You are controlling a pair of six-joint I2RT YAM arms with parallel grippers.
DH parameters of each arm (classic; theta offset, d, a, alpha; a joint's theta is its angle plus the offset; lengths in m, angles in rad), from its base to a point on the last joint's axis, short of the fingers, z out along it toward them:
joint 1: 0 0.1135 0.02 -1.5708
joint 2: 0 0 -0.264 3.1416
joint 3: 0.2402 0 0.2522 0
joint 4: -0.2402 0 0.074 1.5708
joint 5: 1.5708 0 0 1.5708
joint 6: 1.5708 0.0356 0 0
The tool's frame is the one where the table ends.
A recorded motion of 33 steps. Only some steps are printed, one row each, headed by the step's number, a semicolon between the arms.
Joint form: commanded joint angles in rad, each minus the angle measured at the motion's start. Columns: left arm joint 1, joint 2, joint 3, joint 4, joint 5, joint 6; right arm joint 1, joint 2, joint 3, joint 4, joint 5, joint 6.
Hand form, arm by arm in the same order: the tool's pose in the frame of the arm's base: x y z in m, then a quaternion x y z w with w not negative. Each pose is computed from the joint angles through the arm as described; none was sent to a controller.
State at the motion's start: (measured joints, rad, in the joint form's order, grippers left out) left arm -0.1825 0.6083 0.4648 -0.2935 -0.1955 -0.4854; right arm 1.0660 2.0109 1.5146 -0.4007 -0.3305 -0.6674
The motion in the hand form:
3: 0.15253 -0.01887 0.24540 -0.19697 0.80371 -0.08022 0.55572; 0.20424 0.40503 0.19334 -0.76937 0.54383 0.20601 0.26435
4: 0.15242 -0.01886 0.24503 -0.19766 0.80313 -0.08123 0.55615; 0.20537 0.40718 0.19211 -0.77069 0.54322 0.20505 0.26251
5: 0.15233 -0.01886 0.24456 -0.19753 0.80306 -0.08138 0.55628; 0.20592 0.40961 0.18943 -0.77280 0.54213 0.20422 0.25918
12: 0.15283 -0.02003 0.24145 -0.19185 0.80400 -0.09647 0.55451; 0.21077 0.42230 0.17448 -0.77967 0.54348 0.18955 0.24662
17: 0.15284 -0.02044 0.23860 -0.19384 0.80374 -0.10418 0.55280; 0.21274 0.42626 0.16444 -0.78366 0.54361 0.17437 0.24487
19: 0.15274 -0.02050 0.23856 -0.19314 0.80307 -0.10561 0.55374; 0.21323 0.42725 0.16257 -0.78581 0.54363 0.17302 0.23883
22: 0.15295 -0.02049 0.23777 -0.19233 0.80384 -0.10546 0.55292; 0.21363 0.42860 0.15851 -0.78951 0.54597 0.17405 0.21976
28: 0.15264 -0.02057 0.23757 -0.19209 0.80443 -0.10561 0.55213; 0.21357 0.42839 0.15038 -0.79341 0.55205 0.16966 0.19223
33: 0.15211 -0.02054 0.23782 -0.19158 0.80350 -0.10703 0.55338; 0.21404 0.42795 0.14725 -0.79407 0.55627 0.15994 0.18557
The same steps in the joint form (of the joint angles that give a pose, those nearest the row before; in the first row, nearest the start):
3: 0.0000 -0.0077 -0.0085 0.0456 -0.0637 -0.0040; 0.0123 0.0643 0.0678 -0.0673 0.0003 -0.0605
4: 0.0001 -0.0090 -0.0108 0.0480 -0.0632 -0.0059; 0.0124 0.0760 0.0819 -0.0745 0.0007 -0.0641
5: 0.0000 -0.0099 -0.0129 0.0496 -0.0629 -0.0058; 0.0138 0.0900 0.0944 -0.0808 0.0007 -0.0685
12: 0.0002 -0.0102 -0.0268 0.0681 -0.0315 -0.0122; 0.0192 0.1662 0.1629 -0.1071 0.0258 -0.0827
17: 0.0000 -0.0115 -0.0383 0.0784 -0.0209 -0.0244; 0.0215 0.1968 0.1753 -0.1004 0.0543 -0.0951
19: 0.0000 -0.0131 -0.0399 0.0816 -0.0185 -0.0242; 0.0216 0.2072 0.1880 -0.1162 0.0543 -0.0996
22: 0.0008 -0.0117 -0.0421 0.0833 -0.0165 -0.0228; 0.0216 0.2296 0.2169 -0.1620 0.0463 -0.1037
28: 0.0000 -0.0130 -0.0423 0.0804 -0.0162 -0.0232; 0.0216 0.2570 0.2414 -0.2176 0.0475 -0.1071
33: 0.0000 -0.0174 -0.0434 0.0810 -0.0143 -0.0232; 0.0216 0.2653 0.2465 -0.2318 0.0657 -0.1073

